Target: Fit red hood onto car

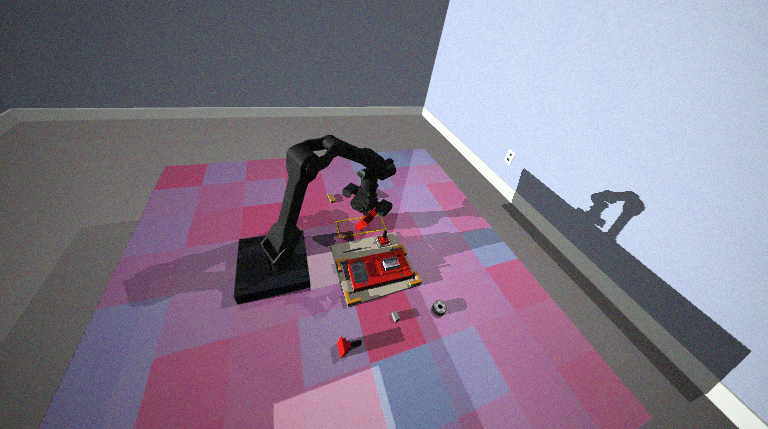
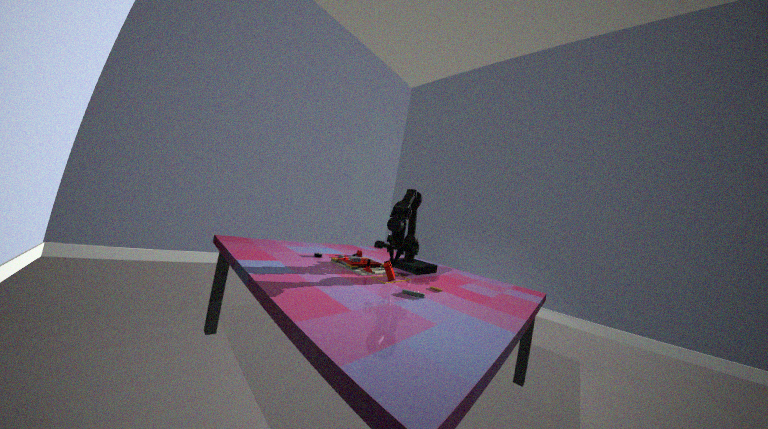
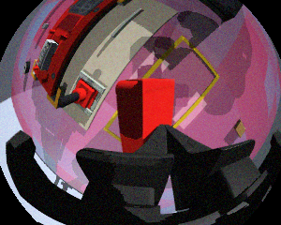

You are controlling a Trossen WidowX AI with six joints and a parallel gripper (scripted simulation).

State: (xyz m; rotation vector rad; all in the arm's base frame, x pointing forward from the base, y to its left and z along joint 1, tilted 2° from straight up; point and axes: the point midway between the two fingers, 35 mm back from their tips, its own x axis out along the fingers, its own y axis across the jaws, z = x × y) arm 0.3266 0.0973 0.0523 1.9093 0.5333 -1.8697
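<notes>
The red hood lies 2 cm below my gripper tip, 1 cm to the right of it and 1 cm ahead of it. Also, from my gripper tip: round grey wheel (40 cm to the right, 8 cm ahead, 4 cm below).
</notes>
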